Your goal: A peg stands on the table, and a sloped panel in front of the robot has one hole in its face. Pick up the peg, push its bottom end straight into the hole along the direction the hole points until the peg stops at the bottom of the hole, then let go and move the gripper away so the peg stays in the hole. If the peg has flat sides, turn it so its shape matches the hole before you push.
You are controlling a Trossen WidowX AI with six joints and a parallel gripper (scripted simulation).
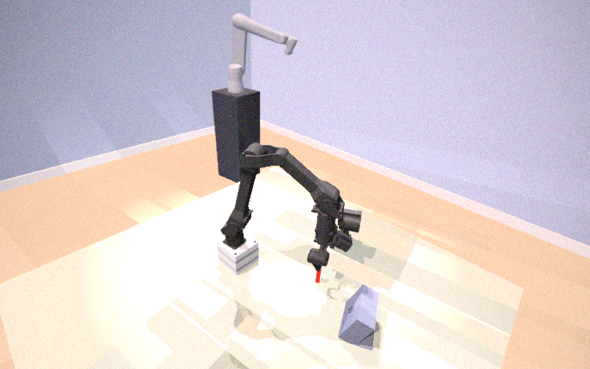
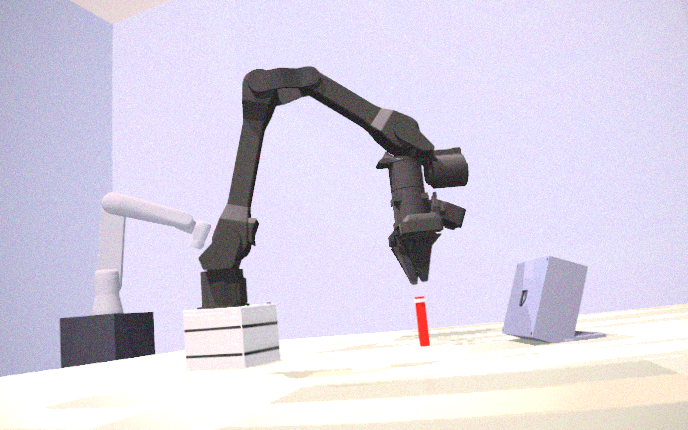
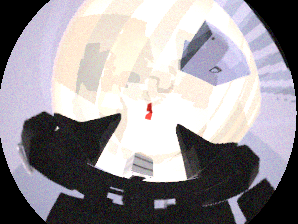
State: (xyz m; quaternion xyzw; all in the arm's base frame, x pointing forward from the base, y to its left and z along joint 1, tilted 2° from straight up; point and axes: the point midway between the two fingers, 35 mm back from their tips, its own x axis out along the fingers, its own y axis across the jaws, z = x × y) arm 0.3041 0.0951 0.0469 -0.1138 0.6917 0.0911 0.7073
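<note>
Now: gripper tip 40 mm above the red peg. The rest, counted from my gripper tip: grey sloped panel 180 mm ahead, 80 mm to the right, 50 mm below.
</note>
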